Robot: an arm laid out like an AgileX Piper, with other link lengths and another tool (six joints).
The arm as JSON. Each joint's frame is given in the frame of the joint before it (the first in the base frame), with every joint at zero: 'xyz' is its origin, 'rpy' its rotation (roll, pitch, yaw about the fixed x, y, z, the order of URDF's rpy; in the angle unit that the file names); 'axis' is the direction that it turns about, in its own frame. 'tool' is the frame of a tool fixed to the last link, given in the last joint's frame.
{
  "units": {
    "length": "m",
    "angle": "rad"
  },
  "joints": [
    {
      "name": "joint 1",
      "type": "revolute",
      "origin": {
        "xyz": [
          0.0,
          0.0,
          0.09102
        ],
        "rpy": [
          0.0,
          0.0,
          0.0
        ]
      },
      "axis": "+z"
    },
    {
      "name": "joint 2",
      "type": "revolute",
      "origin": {
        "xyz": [
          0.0,
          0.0,
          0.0
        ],
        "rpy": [
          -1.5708,
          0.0,
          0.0
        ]
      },
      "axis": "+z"
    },
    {
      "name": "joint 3",
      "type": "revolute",
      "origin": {
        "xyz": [
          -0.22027,
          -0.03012,
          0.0
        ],
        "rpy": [
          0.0,
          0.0,
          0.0
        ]
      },
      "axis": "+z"
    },
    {
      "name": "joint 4",
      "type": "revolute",
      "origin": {
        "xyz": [
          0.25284,
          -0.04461,
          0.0
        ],
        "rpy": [
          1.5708,
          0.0,
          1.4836
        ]
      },
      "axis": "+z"
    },
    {
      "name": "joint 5",
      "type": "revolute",
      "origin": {
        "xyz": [
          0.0,
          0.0,
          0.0
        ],
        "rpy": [
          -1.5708,
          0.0,
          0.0
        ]
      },
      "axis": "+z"
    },
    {
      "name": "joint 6",
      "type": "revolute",
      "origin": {
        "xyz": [
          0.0,
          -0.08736,
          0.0
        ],
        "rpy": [
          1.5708,
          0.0,
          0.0
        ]
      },
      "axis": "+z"
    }
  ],
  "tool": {
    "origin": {
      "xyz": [
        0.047,
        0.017,
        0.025
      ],
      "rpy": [
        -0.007,
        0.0,
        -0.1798
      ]
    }
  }
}
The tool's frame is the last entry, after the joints.
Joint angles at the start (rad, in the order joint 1, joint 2, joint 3, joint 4, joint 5, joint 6):
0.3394 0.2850 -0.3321 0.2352 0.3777 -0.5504
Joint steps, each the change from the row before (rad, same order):
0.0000 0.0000 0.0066 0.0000 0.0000 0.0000
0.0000 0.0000 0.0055 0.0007 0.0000 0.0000
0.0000 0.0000 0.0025 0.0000 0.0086 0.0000
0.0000 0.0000 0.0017 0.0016 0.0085 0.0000
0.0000 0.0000 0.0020 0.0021 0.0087 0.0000
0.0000 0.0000 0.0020 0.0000 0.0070 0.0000
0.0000 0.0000 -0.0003 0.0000 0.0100 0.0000
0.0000 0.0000 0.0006 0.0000 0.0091 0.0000
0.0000 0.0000 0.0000 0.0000 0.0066 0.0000
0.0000 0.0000 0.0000 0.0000 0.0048 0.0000
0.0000 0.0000 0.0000 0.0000 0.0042 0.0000
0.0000 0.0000 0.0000 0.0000 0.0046 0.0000
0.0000 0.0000 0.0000 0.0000 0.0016 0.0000
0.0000 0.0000 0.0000 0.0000 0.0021 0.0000
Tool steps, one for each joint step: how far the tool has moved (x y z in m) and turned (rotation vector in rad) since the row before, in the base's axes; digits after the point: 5 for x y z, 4 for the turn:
-0.00012 -0.00004 -0.00229 -0.0022 0.0062 0.0000
-0.00013 0.00002 -0.00190 -0.0012 0.0054 0.0001
-0.00073 -0.00008 -0.00167 -0.0038 0.0102 0.0020
-0.00077 0.00006 -0.00136 -0.0020 0.0098 0.0022
-0.00082 0.00009 -0.00147 -0.0017 0.0105 0.0023
-0.00062 -0.00007 -0.00133 -0.0031 0.0082 0.0017
-0.00082 -0.00008 -0.00080 -0.0034 0.0088 0.0024
-0.00077 -0.00008 -0.00102 -0.0034 0.0088 0.0021
-0.00055 -0.00006 -0.00059 -0.0023 0.0060 0.0016
-0.00040 -0.00004 -0.00043 -0.0017 0.0044 0.0011
-0.00036 -0.00004 -0.00037 -0.0015 0.0038 0.0010
-0.00039 -0.00005 -0.00040 -0.0016 0.0042 0.0011
-0.00014 -0.00002 -0.00014 -0.0006 0.0015 0.0004
-0.00018 -0.00002 -0.00018 -0.0007 0.0019 0.0005

